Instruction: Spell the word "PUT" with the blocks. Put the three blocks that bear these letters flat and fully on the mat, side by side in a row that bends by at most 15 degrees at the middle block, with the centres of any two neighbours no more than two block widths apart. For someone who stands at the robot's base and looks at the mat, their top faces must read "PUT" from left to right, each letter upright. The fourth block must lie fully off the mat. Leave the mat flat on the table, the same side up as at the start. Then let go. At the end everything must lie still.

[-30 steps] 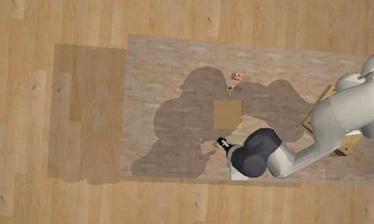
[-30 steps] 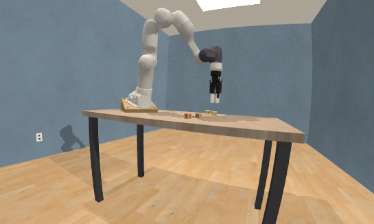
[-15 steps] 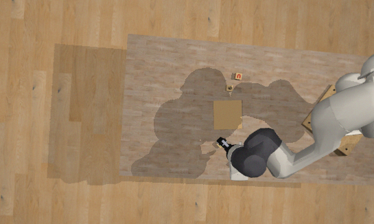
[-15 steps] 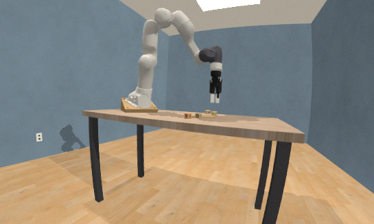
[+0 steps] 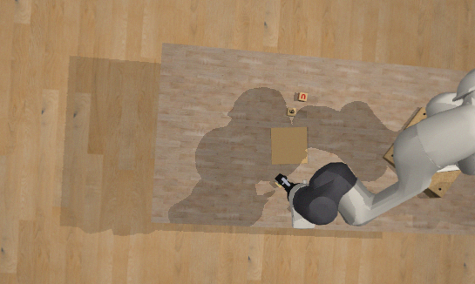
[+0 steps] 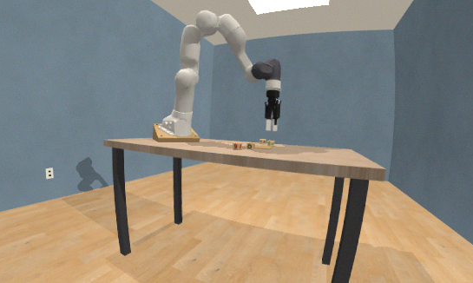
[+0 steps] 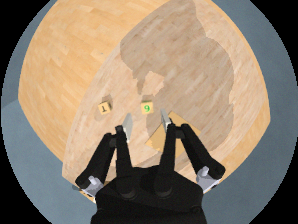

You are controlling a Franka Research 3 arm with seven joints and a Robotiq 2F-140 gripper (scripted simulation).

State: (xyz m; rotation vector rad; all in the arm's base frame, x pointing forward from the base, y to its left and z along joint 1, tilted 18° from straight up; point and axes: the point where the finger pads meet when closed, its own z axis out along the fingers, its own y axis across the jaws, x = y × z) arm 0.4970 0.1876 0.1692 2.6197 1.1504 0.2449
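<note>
The green P block is 100 mm below my hand. Also, from my hand: T block: 100 mm below, 90 mm to the left, 70 mm behind; block marked 6: 270 mm to the right, 100 mm below, 30 mm behind; tan mat: 140 mm to the right, 120 mm below, 30 mm behind.
</note>
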